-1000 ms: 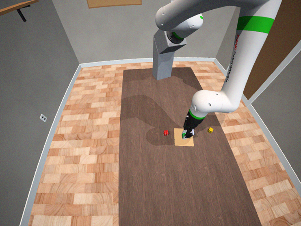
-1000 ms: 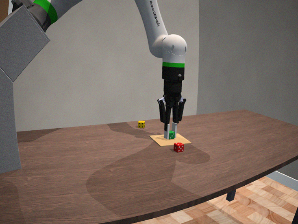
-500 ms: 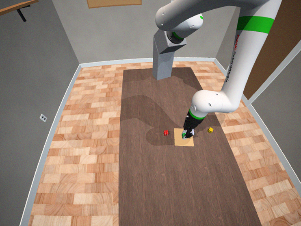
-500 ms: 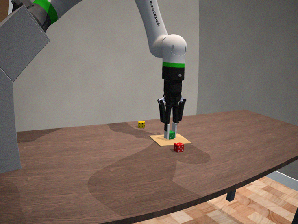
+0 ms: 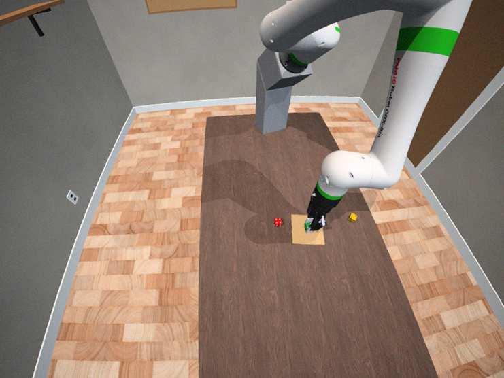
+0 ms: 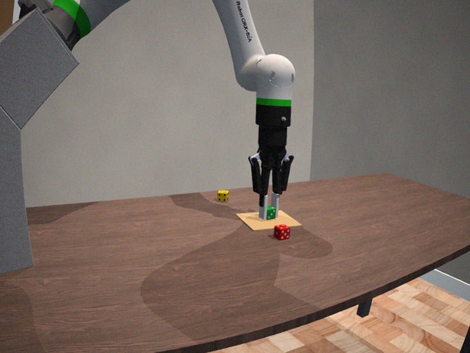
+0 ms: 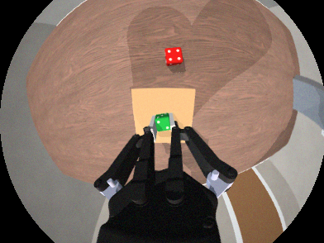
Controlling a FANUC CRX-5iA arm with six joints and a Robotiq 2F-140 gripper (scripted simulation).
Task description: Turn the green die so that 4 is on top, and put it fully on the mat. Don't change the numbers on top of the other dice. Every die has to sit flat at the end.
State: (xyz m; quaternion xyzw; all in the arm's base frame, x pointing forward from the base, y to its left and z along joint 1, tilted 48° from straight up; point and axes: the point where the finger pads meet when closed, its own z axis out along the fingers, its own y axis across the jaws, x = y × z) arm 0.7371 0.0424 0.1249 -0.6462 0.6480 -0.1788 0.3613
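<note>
My gripper is now 2 cm above the green die. From my hand the other things lie so: tan mat: 4 cm below; yellow die: 22 cm to the left, 5 cm behind, 3 cm below; red die: 13 cm to the right, 3 cm below, 2 cm behind.
</note>
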